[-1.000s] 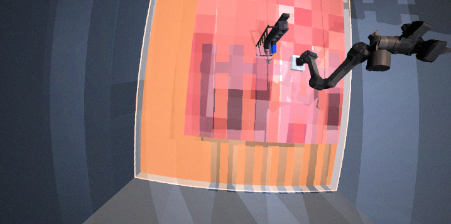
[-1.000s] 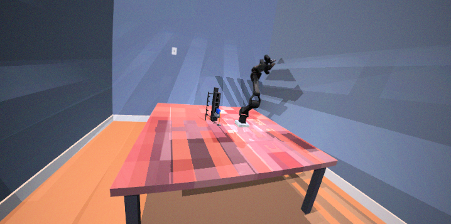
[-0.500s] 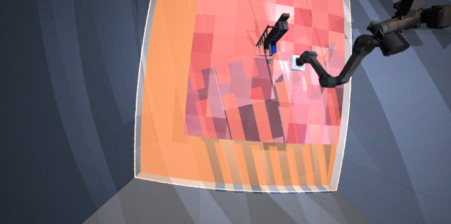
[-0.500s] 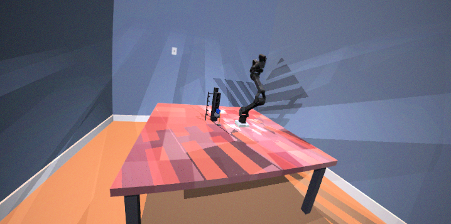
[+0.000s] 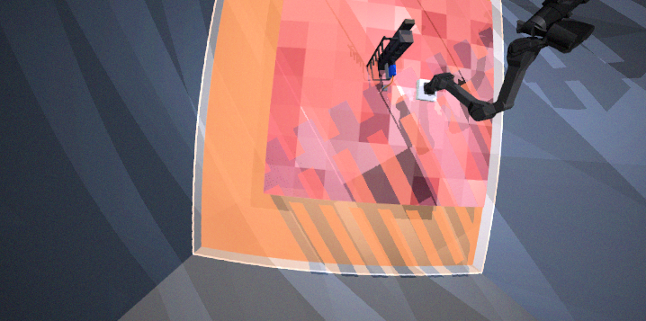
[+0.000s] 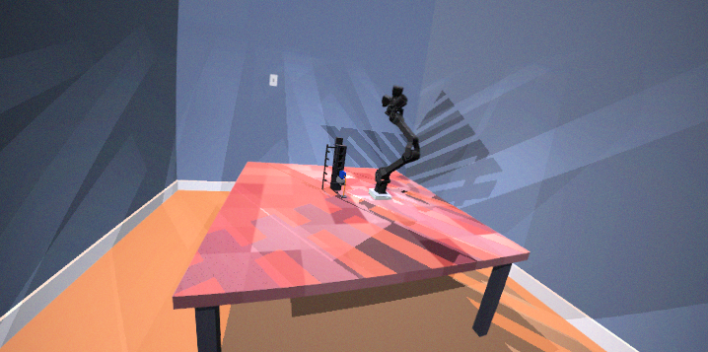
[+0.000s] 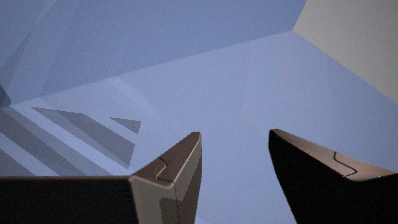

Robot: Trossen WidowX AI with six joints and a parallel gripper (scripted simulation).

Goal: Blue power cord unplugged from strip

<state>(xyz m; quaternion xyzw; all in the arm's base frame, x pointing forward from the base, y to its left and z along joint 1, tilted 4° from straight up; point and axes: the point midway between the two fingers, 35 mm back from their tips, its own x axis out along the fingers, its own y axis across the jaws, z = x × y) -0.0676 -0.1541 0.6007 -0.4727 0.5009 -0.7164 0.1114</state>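
My gripper tip is now 360 mm short of the blue plug, 70 mm to the right of it and 520 mm above it.
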